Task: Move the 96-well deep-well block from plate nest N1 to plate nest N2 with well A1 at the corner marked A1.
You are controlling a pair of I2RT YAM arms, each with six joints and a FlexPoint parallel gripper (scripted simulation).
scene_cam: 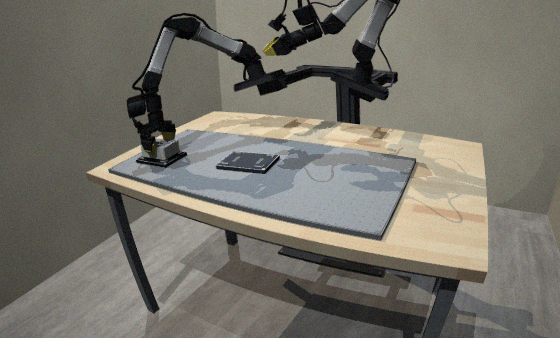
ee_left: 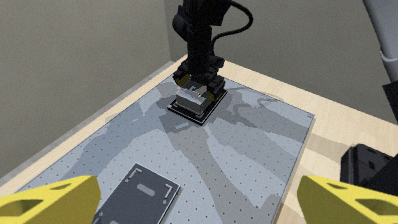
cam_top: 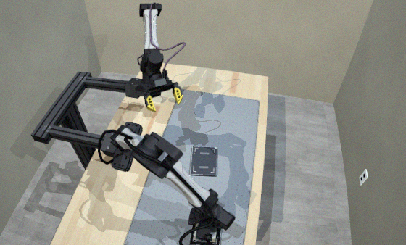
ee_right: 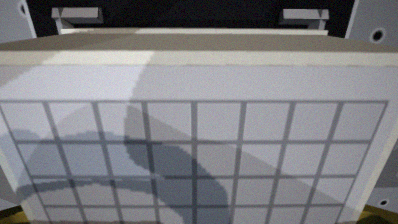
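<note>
My right gripper is now 3 cm above the black nest N1. From my right hand the other things lie so: nest N2: 4 cm behind, 34 cm to the left, 3 cm below; pale deep-well block: right at my right hand.
</note>
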